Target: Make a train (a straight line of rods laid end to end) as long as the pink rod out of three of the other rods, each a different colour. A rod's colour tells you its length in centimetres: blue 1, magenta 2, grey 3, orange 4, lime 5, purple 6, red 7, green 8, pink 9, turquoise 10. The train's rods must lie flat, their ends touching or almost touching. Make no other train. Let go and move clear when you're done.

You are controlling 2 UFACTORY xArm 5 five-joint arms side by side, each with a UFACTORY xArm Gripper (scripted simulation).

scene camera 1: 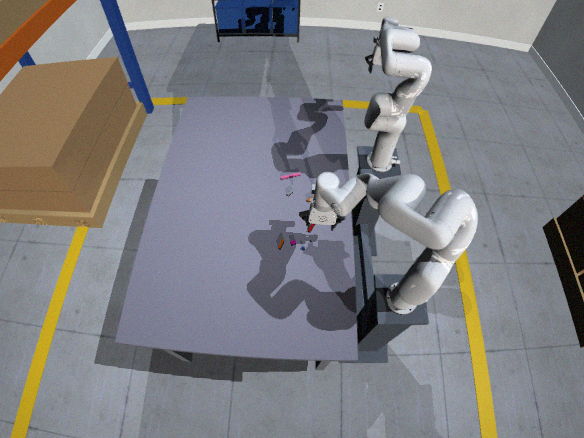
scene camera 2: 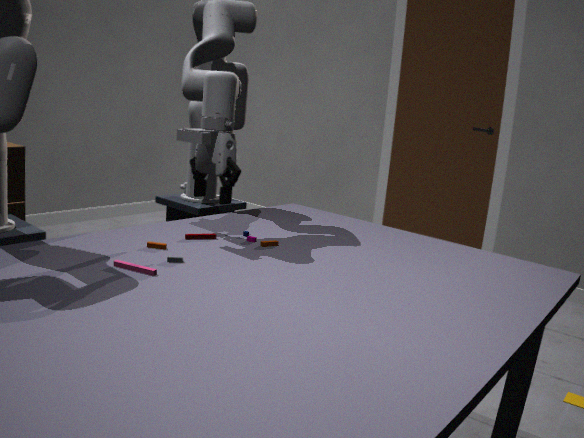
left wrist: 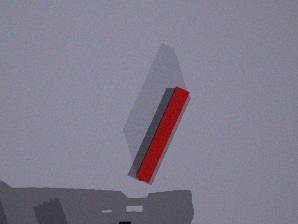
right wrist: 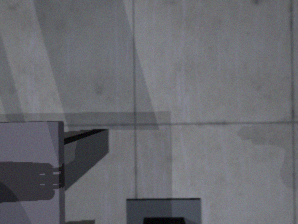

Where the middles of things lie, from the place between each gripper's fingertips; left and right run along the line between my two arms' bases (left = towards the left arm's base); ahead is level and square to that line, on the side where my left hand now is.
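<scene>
My left gripper (scene camera 2: 212, 200) is 8 cm above the red rod (left wrist: 179, 96), and I see that it is also 5 cm to the left of the rod and 2 cm short of it.
As for my right gripper, I find it 240 mm above the red rod, 760 mm to the right of it and 350 mm short of it.
</scene>
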